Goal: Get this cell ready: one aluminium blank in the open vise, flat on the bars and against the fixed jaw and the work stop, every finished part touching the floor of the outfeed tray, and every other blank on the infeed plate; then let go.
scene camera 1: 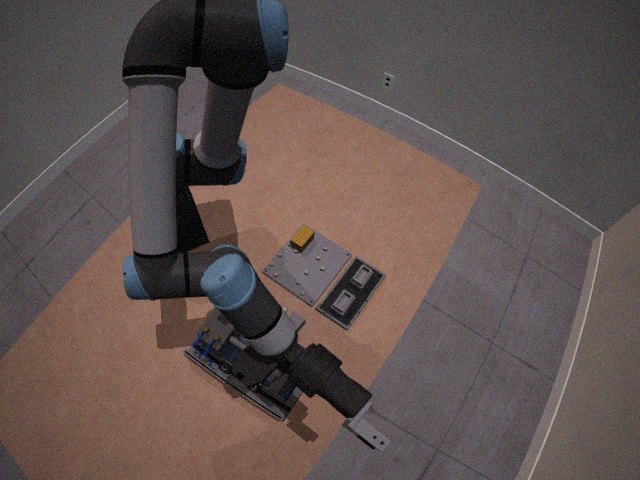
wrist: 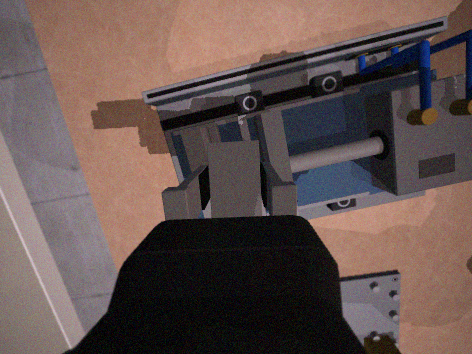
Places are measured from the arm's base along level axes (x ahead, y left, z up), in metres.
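Where they show: hand at its tool point: (wrist: pixel 234 183).
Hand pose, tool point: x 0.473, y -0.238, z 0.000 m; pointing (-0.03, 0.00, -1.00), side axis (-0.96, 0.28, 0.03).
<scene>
Each offset is from my tool point to the centre of the thing. "pt": to the spot under its first point.
My gripper (wrist: pixel 231 195) is shut on a grey aluminium blank @[0.001 m ahead, 0.005 m left, 0.023 m down] (wrist: pixel 233 165) in the wrist view, one finger on each side. The blank is over the left part of the vise @[0.073 m back, 0.012 m left, 0.086 m down] (wrist: pixel 320 125) (scene camera 1: pixel 235 384), between the jaws as seen from above; whether it touches the bars, fixed jaw or stop cannot be told. The arm hides the gripped blank in the scene view. Two finished parts @[pt 0.084 m ahead, 0.336 m left, 0.109 m down] (scene camera 1: pixel 361 275) @[pt 0.068 m ahead, 0.244 m left, 0.109 m down] (scene camera 1: pixel 342 302) with pockets lie in the dark outfeed tray (scene camera 1: pixel 364 294). A yellow blank @[0.107 m back, 0.369 m left, 0.110 m down] (scene camera 1: pixel 302 237) is at the far corner of the infeed plate @[0.067 m back, 0.316 m left, 0.132 m down] (scene camera 1: pixel 333 256) (wrist: pixel 360 305).
Blue hoses @[pt 0.154 m back, 0.024 m right, 0.026 m down] (wrist: pixel 425 75) (scene camera 1: pixel 209 347) rise at the vise's cylinder block @[0.167 m back, 0.028 m left, 0.058 m down] (wrist: pixel 415 145). A thick rod @[0.089 m back, 0.019 m left, 0.058 m down] (wrist: pixel 335 154) runs from that block to the jaw. The second mount of the bracket (scene camera 1: pixel 369 432) sticks out beyond the wrist. The outfeed tray is beside the infeed plate.
</scene>
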